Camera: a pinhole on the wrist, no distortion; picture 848 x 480 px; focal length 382.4 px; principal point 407.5 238.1 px. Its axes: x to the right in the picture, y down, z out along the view. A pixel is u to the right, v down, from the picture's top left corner.
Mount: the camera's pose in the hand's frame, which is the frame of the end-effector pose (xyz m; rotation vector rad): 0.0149 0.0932 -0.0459 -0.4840 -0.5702 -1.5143
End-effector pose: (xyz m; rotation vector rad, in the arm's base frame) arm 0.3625 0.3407 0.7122 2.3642 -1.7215 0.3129
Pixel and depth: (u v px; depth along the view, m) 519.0 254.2 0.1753
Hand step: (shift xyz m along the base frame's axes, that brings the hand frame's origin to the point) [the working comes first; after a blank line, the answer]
In the camera's frame: 0.0511 0.0074 0.1753

-0.1446 -0.0953 -0.1084
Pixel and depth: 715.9 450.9 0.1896
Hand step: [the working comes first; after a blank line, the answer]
In the camera's frame: 0.1529 0.1055 0.1896

-0.0455 -0.1830 -0.1604
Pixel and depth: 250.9 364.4 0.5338
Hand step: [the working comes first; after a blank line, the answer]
In the camera's frame: -0.2186 0.1763 0.5338

-0.5060 -0.4054 -0.1631
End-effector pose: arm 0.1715 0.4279 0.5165 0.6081 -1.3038 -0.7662
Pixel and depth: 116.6 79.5 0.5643
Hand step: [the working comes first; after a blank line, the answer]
In the camera's frame: -0.4293 -0.2340 0.5643

-0.0146 0.6687 0.4761
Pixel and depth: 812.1 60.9 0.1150
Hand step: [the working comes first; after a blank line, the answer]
In the camera's frame: 0.1217 -0.0533 0.1150

-0.1085 0.0827 0.0449
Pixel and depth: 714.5 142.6 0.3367
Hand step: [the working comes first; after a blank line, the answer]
In the camera's frame: 0.2703 -0.0841 0.3367

-0.3690 0.1384 0.0800
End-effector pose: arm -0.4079 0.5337 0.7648 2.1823 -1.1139 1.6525
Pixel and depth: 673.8 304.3 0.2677
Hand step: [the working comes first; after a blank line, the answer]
In the camera's frame: 0.1864 0.0463 0.2677

0.1401 -0.2560 -0.0958
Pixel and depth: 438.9 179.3 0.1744
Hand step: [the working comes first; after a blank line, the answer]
In the camera's frame: 0.0143 -0.0268 0.1744

-0.0536 -0.1784 -0.1073
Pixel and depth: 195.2 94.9 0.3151
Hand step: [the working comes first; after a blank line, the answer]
In the camera's frame: -0.1749 -0.1180 0.3151

-0.2263 -0.2943 -0.2512
